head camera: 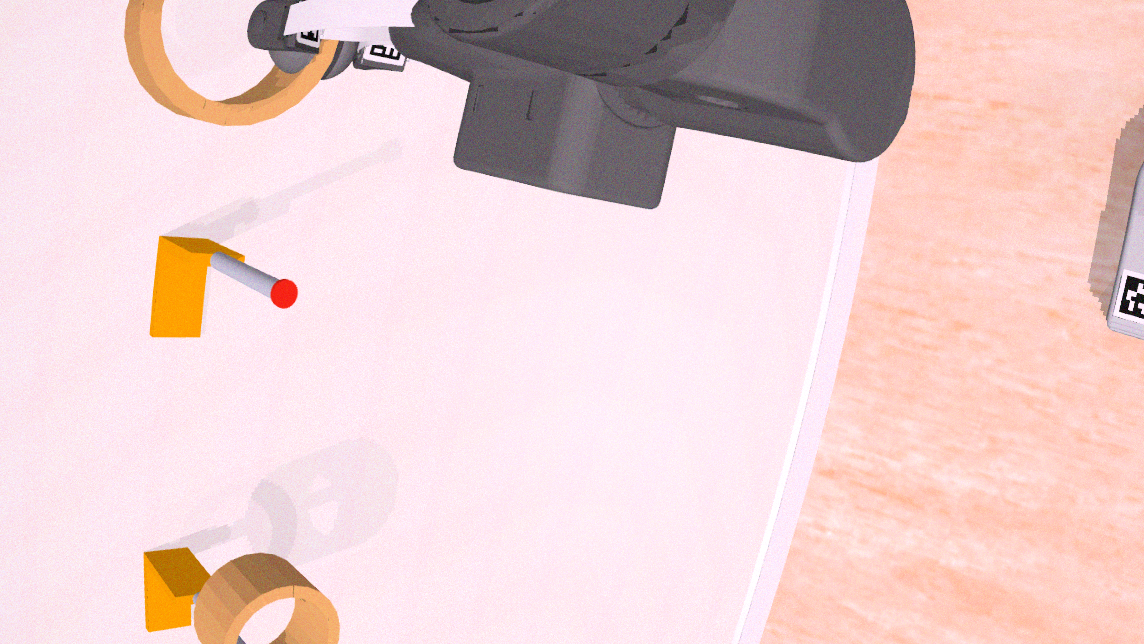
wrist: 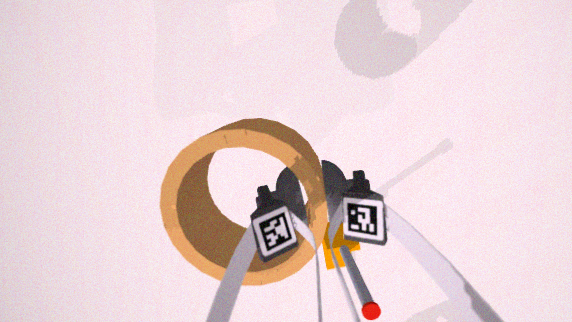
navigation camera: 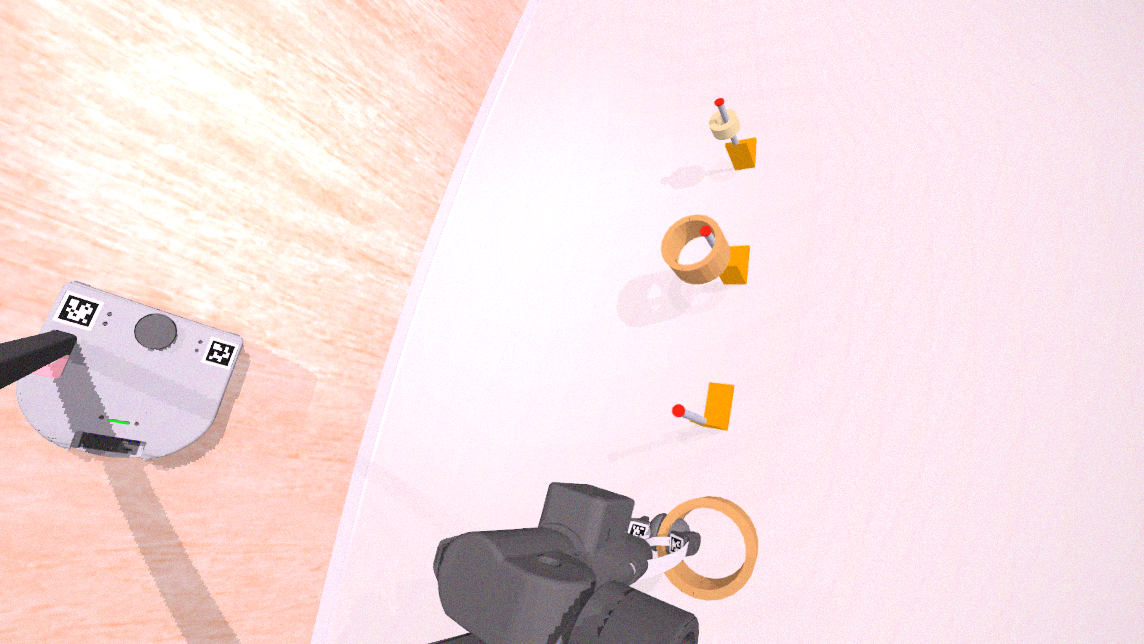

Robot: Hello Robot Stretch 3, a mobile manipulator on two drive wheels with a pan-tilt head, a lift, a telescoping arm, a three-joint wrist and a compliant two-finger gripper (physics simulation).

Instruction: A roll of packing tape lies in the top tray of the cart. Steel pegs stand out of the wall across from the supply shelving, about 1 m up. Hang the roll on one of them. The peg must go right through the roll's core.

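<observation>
Gripper (head camera: pixel 298 36), in sight. Gripper (wrist: pixel 309 184), visible too. Gripper (navigation camera: pixel 674 533), likewise.
</observation>
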